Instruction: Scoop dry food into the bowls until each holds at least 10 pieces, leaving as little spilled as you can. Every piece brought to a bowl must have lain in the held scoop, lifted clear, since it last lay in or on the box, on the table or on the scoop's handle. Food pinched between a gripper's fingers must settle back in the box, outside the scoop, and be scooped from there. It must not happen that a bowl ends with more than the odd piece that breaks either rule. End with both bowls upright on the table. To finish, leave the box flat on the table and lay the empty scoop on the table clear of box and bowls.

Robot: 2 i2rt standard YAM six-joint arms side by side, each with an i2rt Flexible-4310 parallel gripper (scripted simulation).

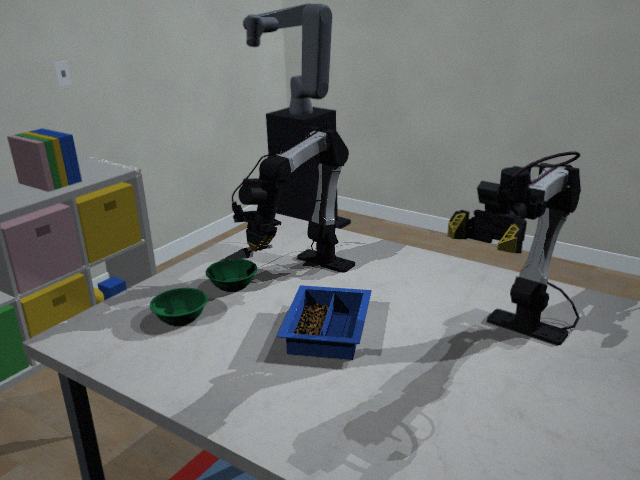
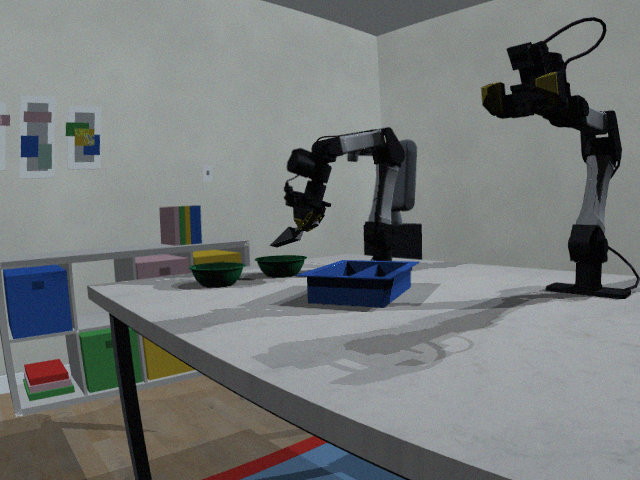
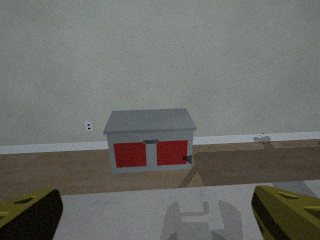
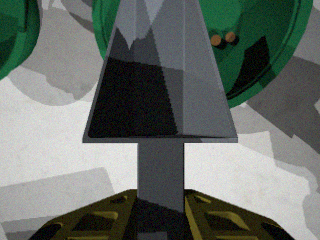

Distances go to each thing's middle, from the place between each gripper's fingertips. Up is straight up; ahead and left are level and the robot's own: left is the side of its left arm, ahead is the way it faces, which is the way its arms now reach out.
Labels:
My right hand point(image 2: 303, 230) is 1 cm short of the grey scoop point(image 4: 159, 86), 4 cm to the left of it and 2 cm above it. From my right hand the other things lie so: blue box point(image 1: 341, 320): 6 cm ahead, 31 cm to the left, 10 cm below.
My left hand point(image 2: 510, 87) is 430 mm to the left of the blue box, 360 mm above it and 40 mm past it. The rest, counted from my left hand: grey scoop: 770 mm to the right, 280 mm below, 80 mm behind.

